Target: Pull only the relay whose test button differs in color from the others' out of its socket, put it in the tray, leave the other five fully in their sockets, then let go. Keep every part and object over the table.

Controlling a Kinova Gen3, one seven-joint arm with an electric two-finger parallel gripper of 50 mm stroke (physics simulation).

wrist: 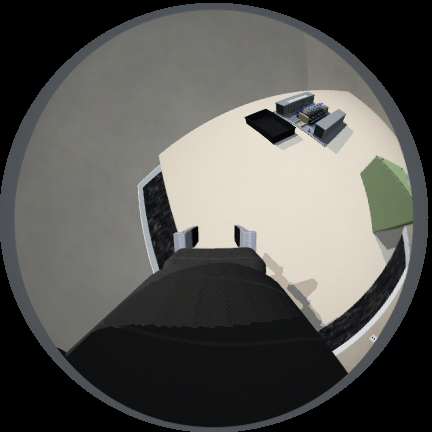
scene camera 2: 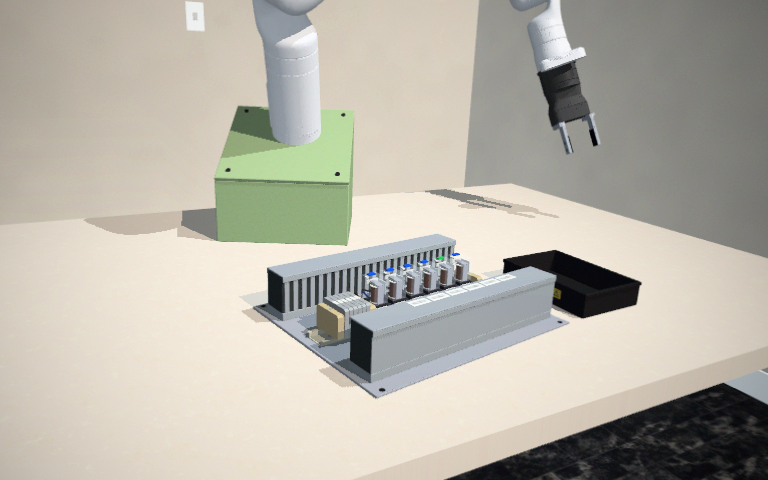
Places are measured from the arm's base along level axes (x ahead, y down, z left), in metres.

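Where they show: gripper, fingertip midpoint: point(wrist: 215, 232) point(scene camera 2: 583, 149); arm's base at its link origin: point(scene camera 2: 296, 131).
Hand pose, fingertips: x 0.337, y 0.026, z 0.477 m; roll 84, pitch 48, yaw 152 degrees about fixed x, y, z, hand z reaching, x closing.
Observation:
Things, the pixels of their top centre, and the offset from my fingertips. Level surfaces: height alone.
- relay with the green test button, top centre: point(scene camera 2: 444, 259) dx +0.121, dy +0.089, dz -0.565 m
- leftmost relay at its top centre: point(scene camera 2: 375, 275) dx +0.110, dy +0.089, dz -0.682 m
- rightmost relay at its top centre: point(scene camera 2: 460, 255) dx +0.124, dy +0.089, dz -0.535 m
- black tray at its top centre: point(scene camera 2: 569, 269) point(wrist: 268, 120) dx +0.201, dy +0.123, dz -0.373 m
- slotted duct at its top centre: point(scene camera 2: 369, 252) point(wrist: 333, 116) dx +0.024, dy +0.095, dz -0.612 m
- front duct at its top centre: point(scene camera 2: 463, 293) point(wrist: 297, 96) dx +0.207, dy +0.095, dz -0.629 m
- table at its surface level: dy +0.158 m
Several clear relays with brown insides stand in a row of sockets between two grey ducts. The relay with the green test button point(scene camera 2: 446, 274) is second from the right end of the row in the scene view. The other relays, such as the leftmost relay point(scene camera 2: 377, 291) and the rightmost relay point(scene camera 2: 462, 271), have blue buttons. The relays are too small in the wrist view to tell apart. The black tray point(scene camera 2: 603, 297) point(wrist: 270, 125) stands beside the panel. My gripper point(scene camera 2: 581, 144) point(wrist: 215, 232) is open and empty, high above the table's far right part, well away from relays and tray.
The slotted duct point(scene camera 2: 362, 257) stands behind the relays and the front duct point(scene camera 2: 458, 325) before them. Terminal blocks point(scene camera 2: 348, 305) sit at the row's left end. The green base box point(scene camera 2: 283, 212) point(wrist: 387, 200) stands behind the panel. The table point(scene camera 2: 141, 339) point(wrist: 225, 185) extends around them.

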